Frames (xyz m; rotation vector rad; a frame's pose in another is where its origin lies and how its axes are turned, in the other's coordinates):
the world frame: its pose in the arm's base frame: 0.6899 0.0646 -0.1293 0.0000 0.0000 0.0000
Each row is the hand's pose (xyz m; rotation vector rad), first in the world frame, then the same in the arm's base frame.
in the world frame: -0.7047 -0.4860 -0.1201 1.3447 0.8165 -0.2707
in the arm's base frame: -0.0148 -0.4214 -0.2494 1.3447 0.8165 -0.2707
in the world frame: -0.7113 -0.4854 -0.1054 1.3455 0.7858 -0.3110
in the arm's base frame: -0.0214 -0.4208 -0.2347 1.3455 0.7858 -0.3110
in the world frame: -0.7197 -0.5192 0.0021 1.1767 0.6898 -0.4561
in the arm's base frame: -0.0298 -0.4546 -0.1272 1.1767 0.6898 -0.4561
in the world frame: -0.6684 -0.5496 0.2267 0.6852 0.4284 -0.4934
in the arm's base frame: 0.0215 -0.4850 0.0974 0.6852 0.4284 -0.4934
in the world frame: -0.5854 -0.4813 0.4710 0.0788 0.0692 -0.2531
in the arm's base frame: 0.1045 -0.4167 0.3417 0.0788 0.0692 -0.2531
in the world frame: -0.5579 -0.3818 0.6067 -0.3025 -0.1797 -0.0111
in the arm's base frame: 0.1320 -0.3172 0.4774 -0.3025 -0.1797 -0.0111
